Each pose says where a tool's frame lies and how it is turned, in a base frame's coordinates. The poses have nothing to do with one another.
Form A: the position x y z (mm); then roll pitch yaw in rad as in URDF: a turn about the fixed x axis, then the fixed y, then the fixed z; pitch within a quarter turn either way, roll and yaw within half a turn.
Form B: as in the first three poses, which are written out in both.
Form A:
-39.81, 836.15, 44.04, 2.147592, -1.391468, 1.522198
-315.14, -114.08, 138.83, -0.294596, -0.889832, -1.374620
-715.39, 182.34, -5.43, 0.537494, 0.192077, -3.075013
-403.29, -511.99, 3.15, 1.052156, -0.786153, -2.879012
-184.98, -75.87, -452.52, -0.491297, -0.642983, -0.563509
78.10, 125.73, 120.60, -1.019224, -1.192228, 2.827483
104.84, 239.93, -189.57, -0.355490, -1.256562, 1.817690
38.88, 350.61, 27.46, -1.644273, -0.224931, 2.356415
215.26, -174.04, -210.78, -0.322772, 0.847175, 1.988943
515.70, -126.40, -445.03, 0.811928, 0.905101, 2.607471
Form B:
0.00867, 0.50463, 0.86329, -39.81; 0.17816, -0.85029, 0.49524, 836.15; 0.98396, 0.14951, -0.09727, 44.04; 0, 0, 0, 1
0.12271, 0.98254, 0.13986, -315.14; -0.61747, -0.03474, 0.78583, -114.08; 0.77697, -0.18279, 0.60242, 138.83; 0, 0, 0, 1
-0.97943, -0.04037, -0.19768, -715.39; -0.06531, -0.86359, 0.49994, 182.34; -0.19090, 0.50257, 0.84320, -5.43; 0, 0, 0, 1
-0.68235, 0.72219, 0.11332, -403.29; -0.18341, -0.31918, 0.92978, -511.99; 0.70764, 0.61365, 0.35025, 3.15; 0, 0, 0, 1
0.67657, 0.71011, -0.19493, -184.98; -0.42749, 0.59430, 0.68122, -75.87; 0.59959, -0.37756, 0.70565, -452.52; 0, 0, 0, 1
-0.35151, -0.91458, 0.19995, 78.10; 0.11419, -0.25387, -0.96047, 125.73; 0.92919, -0.31478, 0.19368, 120.60; 0, 0, 0, 1
-0.07554, -0.98994, -0.11960, 104.84; 0.29972, 0.09186, -0.94960, 239.93; 0.95103, -0.10758, 0.28976, -189.57; 0, 0, 0, 1
-0.68945, -0.10542, -0.71662, 38.88; 0.68914, 0.20917, -0.69378, 350.61; 0.22304, -0.97218, -0.07156, 27.46; 0, 0, 0, 1
-0.26886, -0.77013, -0.57847, 215.26; 0.60506, -0.60233, 0.52068, -174.04; -0.74941, -0.21002, 0.62791, -210.78; 0, 0, 0, 1
-0.53158, -0.84150, -0.09640, 515.70; 0.31441, -0.30173, 0.90006, -126.40; -0.78649, 0.44814, 0.42498, -445.03; 0, 0, 0, 1

